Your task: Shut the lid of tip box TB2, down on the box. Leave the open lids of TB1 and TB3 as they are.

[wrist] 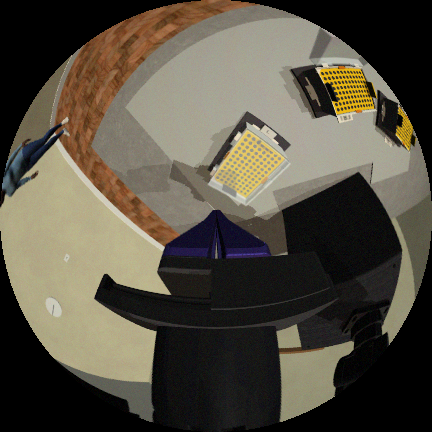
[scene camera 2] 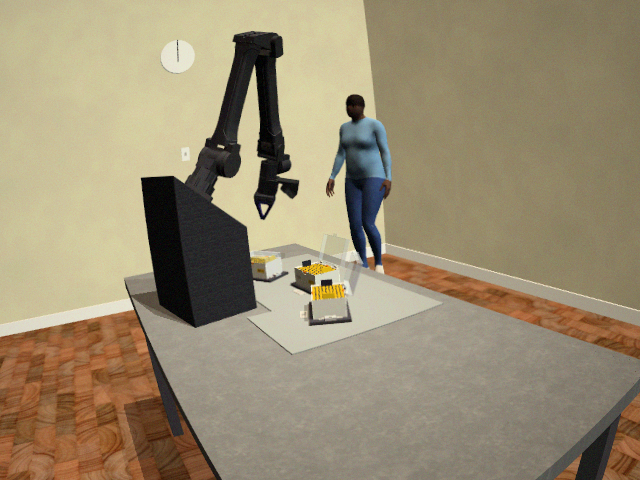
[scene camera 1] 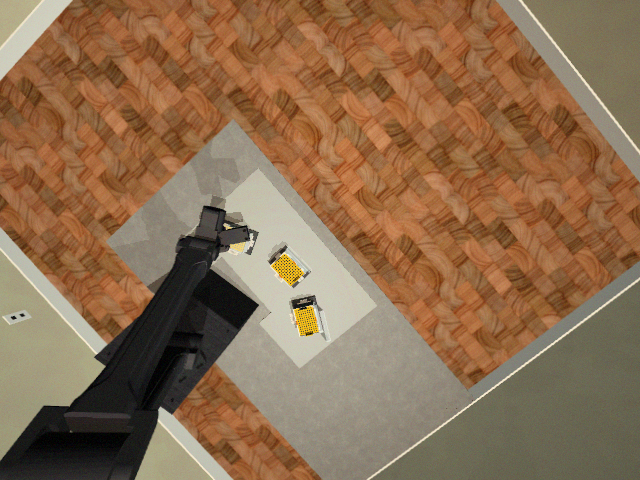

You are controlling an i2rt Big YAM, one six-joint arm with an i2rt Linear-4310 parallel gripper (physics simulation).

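Where they show: gripper, between the fingertips: (wrist: 215, 215) (scene camera 2: 262, 219); arm's base, origin of its link: (wrist: 365, 316) (scene camera 2: 193, 197).
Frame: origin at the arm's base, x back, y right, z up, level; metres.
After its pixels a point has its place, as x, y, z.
My gripper (scene camera 2: 263, 216) @[-0.254, -0.285, -0.136] (wrist: 215, 215) @[-0.254, -0.285, -0.136] is shut and empty, with its tips raised above the table beside the nearest tip box. That white tip box (scene camera 1: 237, 246) @[-0.231, -0.224, -0.248] (scene camera 2: 266, 269) @[-0.228, -0.193, -0.286] (wrist: 247, 162) @[-0.243, -0.258, -0.248] has yellow racks, and its clear lid lies down over the top. A second tip box (scene camera 1: 287, 268) @[-0.348, -0.042, -0.268] (scene camera 2: 316, 277) (wrist: 347, 90) @[-0.342, -0.047, -0.269] has its clear lid (scene camera 2: 334, 249) @[-0.417, -0.059, -0.222] standing open. The third tip box (scene camera 1: 307, 320) (scene camera 2: 329, 308) @[-0.276, 0.239, -0.291] (wrist: 404, 126) also has its clear lid (scene camera 1: 324, 326) @[-0.372, 0.205, -0.173] (scene camera 2: 353, 275) @[-0.337, 0.260, -0.211] open. I cannot read which box is TB1, TB2 or TB3. In scene camera 1 the arm hides the fingertips and part of the nearest box.
The boxes stand on a pale mat (scene camera 1: 341, 294) @[-0.471, 0.181, -0.326] (scene camera 2: 392, 304) @[-0.461, 0.224, -0.326] (wrist: 200, 75) @[-0.412, -0.281, -0.326] on the grey table (scene camera 1: 361, 387) @[-0.322, 0.591, -0.329] (scene camera 2: 413, 387) @[-0.285, 0.630, -0.329]. A tall black block (scene camera 1: 227, 297) @[-0.096, -0.074, -0.221] (scene camera 2: 217, 273) @[-0.033, 0.073, -0.200] (wrist: 345, 225) @[-0.095, -0.076, -0.206] stands beside the mat, close to the nearest box. A person (scene camera 2: 361, 149) (wrist: 22, 165) stands behind the table.
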